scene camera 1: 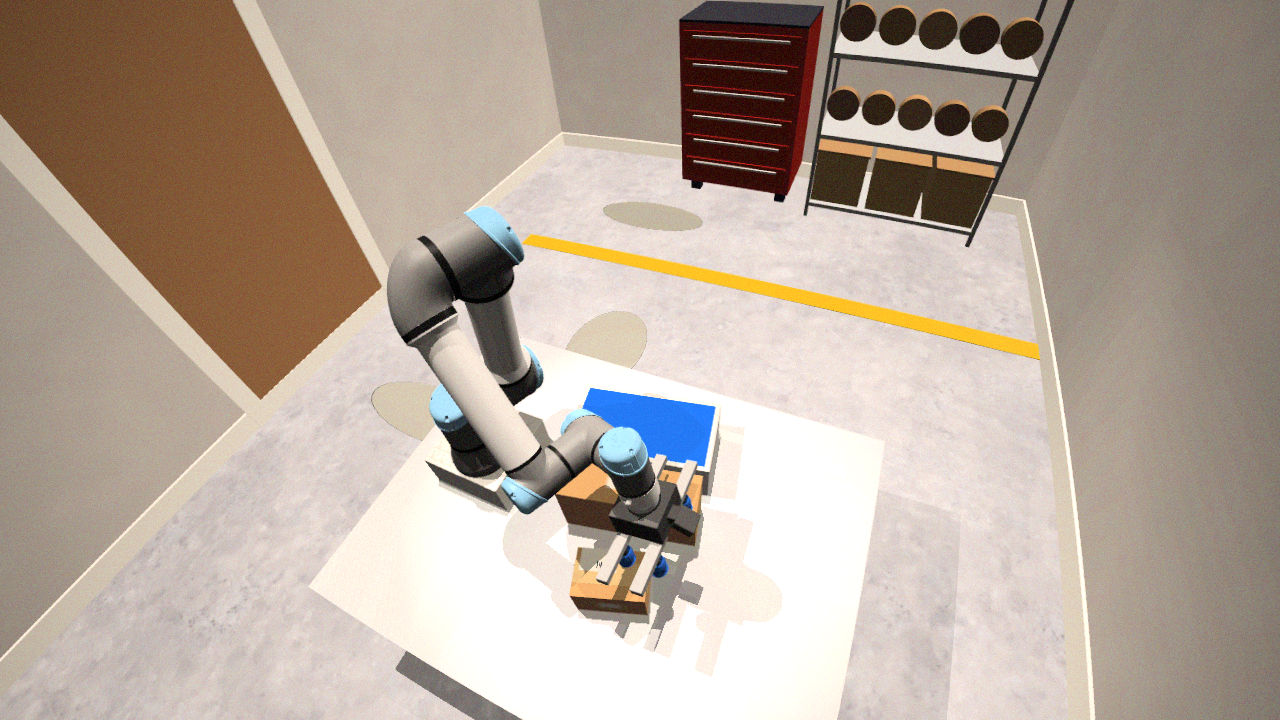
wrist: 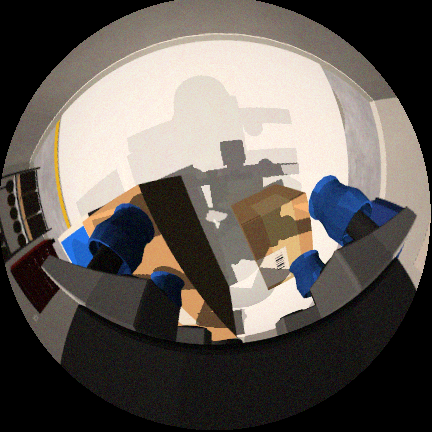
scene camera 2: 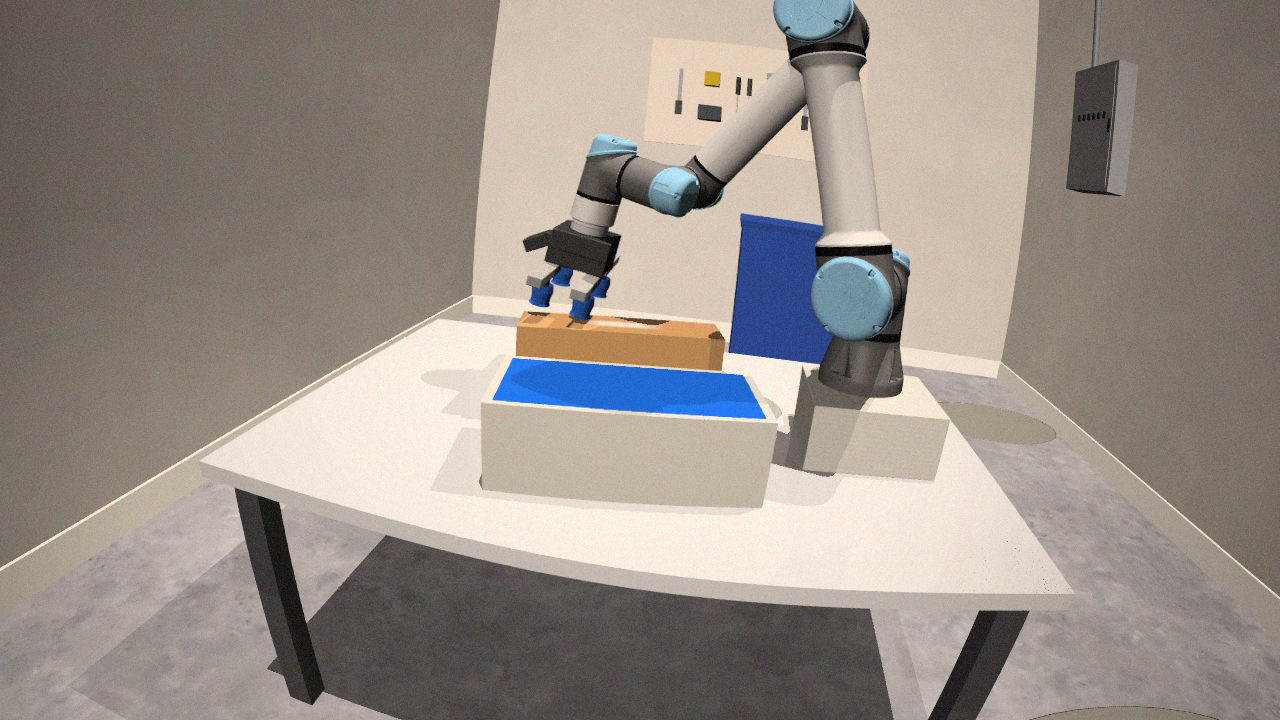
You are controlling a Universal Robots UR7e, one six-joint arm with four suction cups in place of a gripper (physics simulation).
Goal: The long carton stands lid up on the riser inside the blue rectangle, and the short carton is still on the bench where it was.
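Frame: origin at the arm's base, x ahead, y left, z up, level; centimetres.
Where they show: hand, its tool point: [wrist: 236,252] [scene camera 2: 569,298]; arm's base, origin of its link: [scene camera 1: 482,450] [wrist: 222,343] [scene camera 2: 860,383].
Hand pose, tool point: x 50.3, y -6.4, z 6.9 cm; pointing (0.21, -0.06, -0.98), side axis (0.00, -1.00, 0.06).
Note:
Things, the pixels of their top centre, and the offset from my tool point. Level surfaces: height alone.
- long brown carton, centre of its top: [wrist: 175,310] [scene camera 2: 620,324] [scene camera 1: 628,485] dx -10.2, dy +8.6, dz -1.4 cm
- short carton, centre of its top: [wrist: 287,250] [scene camera 1: 609,573] dx -7.2, dy -9.1, dz -7.0 cm
- bench, height of its surface: dz -17.1 cm
- riser, centre of its top: [scene camera 2: 629,386] [scene camera 1: 643,424] dx -14.6, dy +26.9, dz -5.1 cm
- blue rectangle, centre of its top: [scene camera 2: 629,386] [scene camera 1: 643,424] [wrist: 113,297] dx -14.6, dy +26.9, dz -5.1 cm
My suction gripper [scene camera 1: 657,523] [scene camera 2: 571,291] [wrist: 220,240] is tilted. Its cups on one side meet the top of the long brown carton [scene camera 1: 586,512] [scene camera 2: 626,347] [wrist: 195,240] near one end, and it is shut on that carton. The carton is low over the bench beside the riser; its underside is hidden. The short carton [scene camera 1: 608,595] [wrist: 255,235], with a barcode label, sits on the bench [scene camera 1: 796,582] [scene camera 2: 358,465] [wrist: 280,70] under the other cups, which hang free above it. The riser [scene camera 2: 626,456] bears the blue rectangle [scene camera 1: 653,425] [scene camera 2: 626,390] [wrist: 77,247].
The arm's base stands on a pale block [scene camera 2: 872,443] beside the riser. A red drawer cabinet [scene camera 1: 747,107] and a shelf rack [scene camera 1: 1024,152] stand at the back of the room, beyond a yellow floor line [scene camera 1: 778,291]. A blue panel [scene camera 2: 776,286] stands behind the bench.

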